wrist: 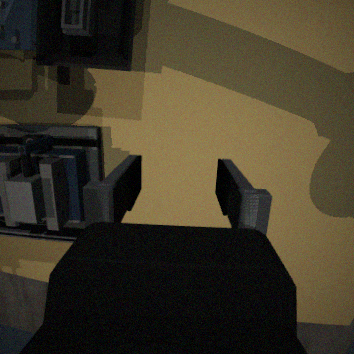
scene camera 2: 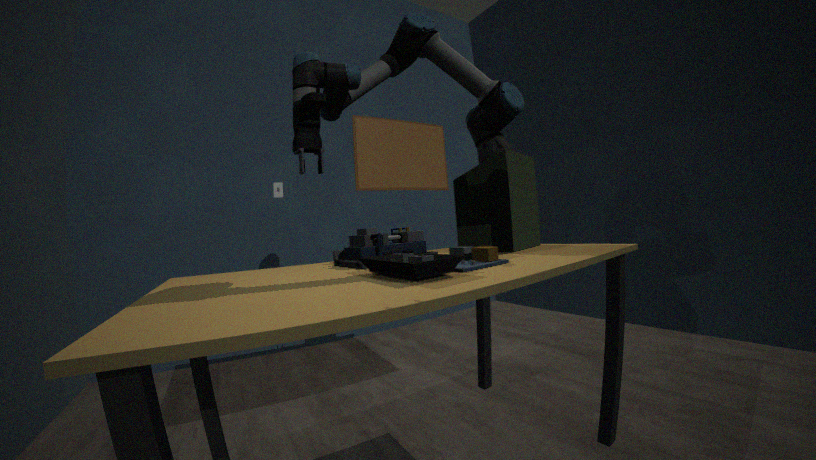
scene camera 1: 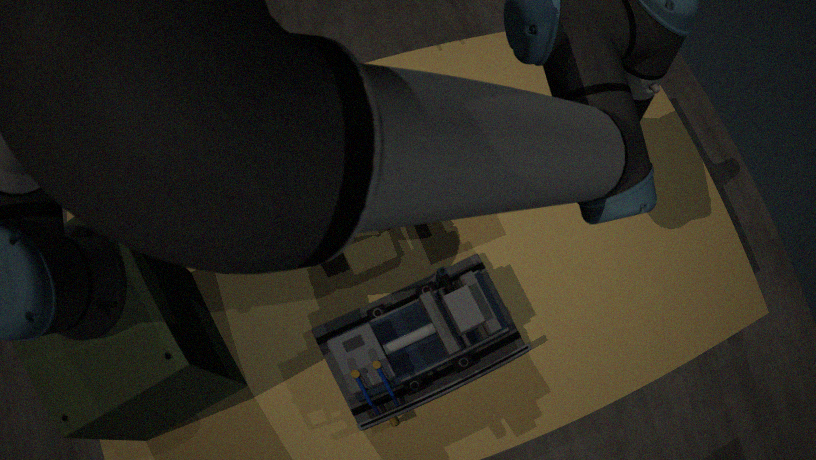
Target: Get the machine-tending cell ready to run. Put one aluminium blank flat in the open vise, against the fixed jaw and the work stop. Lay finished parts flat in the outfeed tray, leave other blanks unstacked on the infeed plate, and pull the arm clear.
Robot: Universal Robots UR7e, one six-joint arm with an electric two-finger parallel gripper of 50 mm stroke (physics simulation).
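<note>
My gripper is open and empty, high above the table, to the right of the vise in the wrist view. The vise holds a light grey blank lying flat between its open jaws, its end by the small dark work stop; whether it touches the fixed jaw is hard to tell. The black outfeed tray holds low grey finished parts, one showing in the wrist view. The blue infeed plate carries a grey blank.
An orange-yellow block also sits on the infeed plate. The arm's green pedestal stands at one end of the table. Blue hoses rise at the vise's end. The arm hides the tray and plate in scene camera 1.
</note>
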